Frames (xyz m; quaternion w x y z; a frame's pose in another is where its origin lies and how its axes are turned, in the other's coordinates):
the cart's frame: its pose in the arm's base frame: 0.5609 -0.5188 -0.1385 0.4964 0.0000 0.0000 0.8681
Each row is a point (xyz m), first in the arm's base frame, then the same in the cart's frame.
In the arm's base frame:
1: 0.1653 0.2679 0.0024
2: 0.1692 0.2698 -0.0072
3: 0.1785 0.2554 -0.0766
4: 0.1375 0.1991 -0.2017
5: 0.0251 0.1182 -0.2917
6: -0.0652 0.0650 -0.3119
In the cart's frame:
1: 0.8787 -0.0581 0.1409
2: 0.8783 -0.0624 0.1313
3: 0.8612 -0.0631 0.0619
4: 0.8335 0.0008 -0.0632
5: 0.8207 0.1387 -0.1532
6: 0.8207 0.2435 -0.1734

